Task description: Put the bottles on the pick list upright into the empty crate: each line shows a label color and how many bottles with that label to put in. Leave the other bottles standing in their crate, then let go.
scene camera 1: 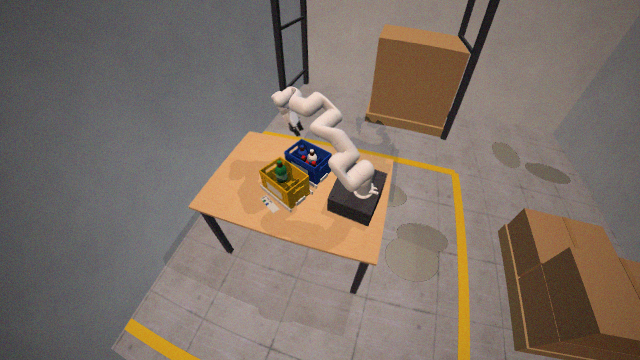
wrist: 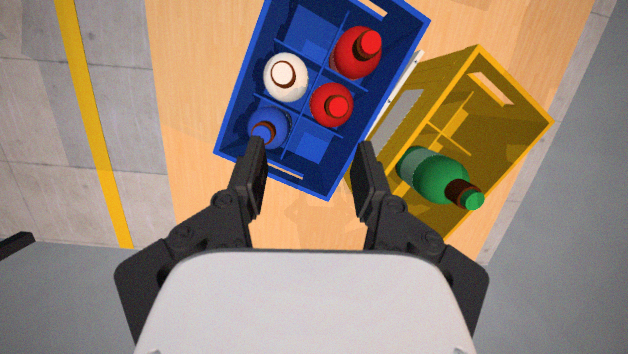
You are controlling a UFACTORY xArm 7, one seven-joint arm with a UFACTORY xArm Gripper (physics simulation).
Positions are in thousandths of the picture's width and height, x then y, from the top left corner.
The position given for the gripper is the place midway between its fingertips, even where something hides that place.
Note:
In view: the gripper (wrist: 494,436), a blue bottle (wrist: 434,349), a white bottle (wrist: 455,216), a green bottle (wrist: 700,507) and a red bottle (wrist: 528,295).

